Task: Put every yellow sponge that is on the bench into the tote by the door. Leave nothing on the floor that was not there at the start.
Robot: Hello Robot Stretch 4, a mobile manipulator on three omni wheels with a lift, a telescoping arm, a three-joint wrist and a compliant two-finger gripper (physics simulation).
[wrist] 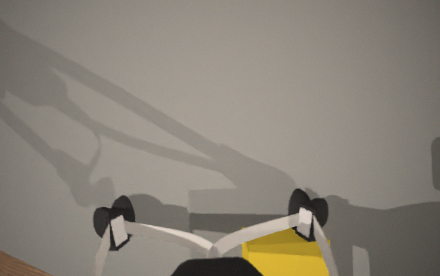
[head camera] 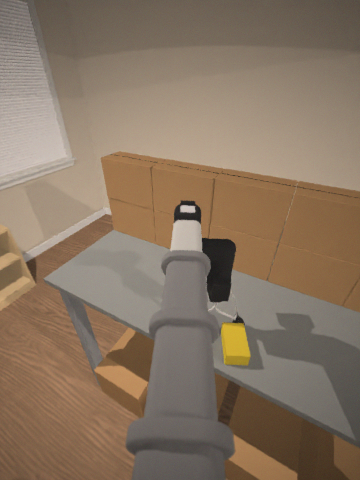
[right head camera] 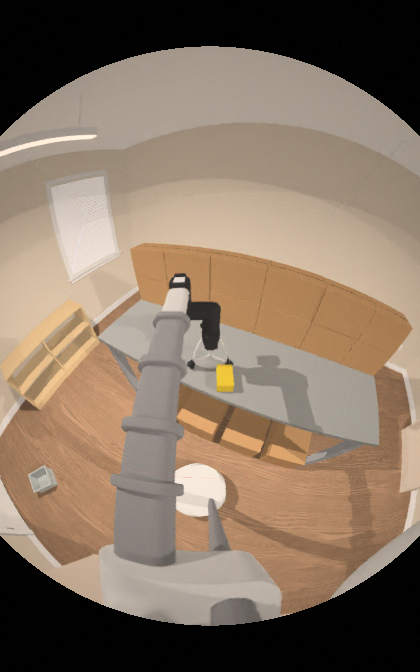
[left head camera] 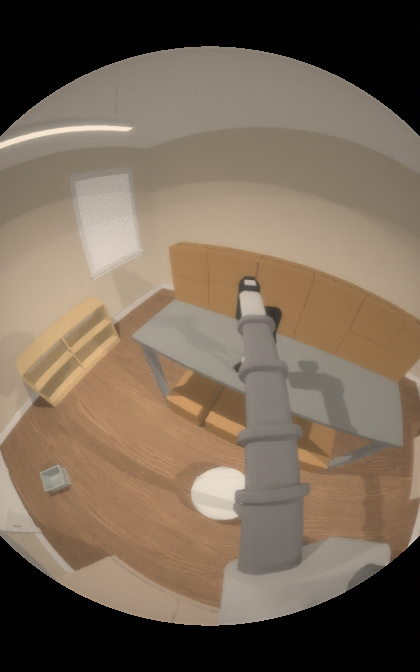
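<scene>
A yellow sponge (head camera: 235, 344) (right head camera: 225, 378) (wrist: 287, 257) lies on the grey bench (head camera: 85, 272) (left head camera: 370, 410) (right head camera: 350, 400) near its front edge. My gripper (right head camera: 210, 363) (wrist: 212, 210) is open and empty, with its fingers wide apart above the bench. In the right head view the sponge is just in front of the right fingertip. In the wrist view it is partly behind the right finger and cut off by the bottom edge. The sponge does not show in the left head view, where the arm covers part of the bench. A small grey tote (left head camera: 63, 480) (right head camera: 50, 479) stands on the floor at the far left.
Brown box-like blocks (head camera: 182, 192) (left head camera: 285, 285) (right head camera: 235, 280) line the bench's back. Open brown boxes (left head camera: 227, 420) (right head camera: 200, 425) are below it. A wooden shelf unit (left head camera: 55, 337) (right head camera: 37, 340) stands left. A white round object (left head camera: 215, 485) (right head camera: 202, 482) is on the floor in front.
</scene>
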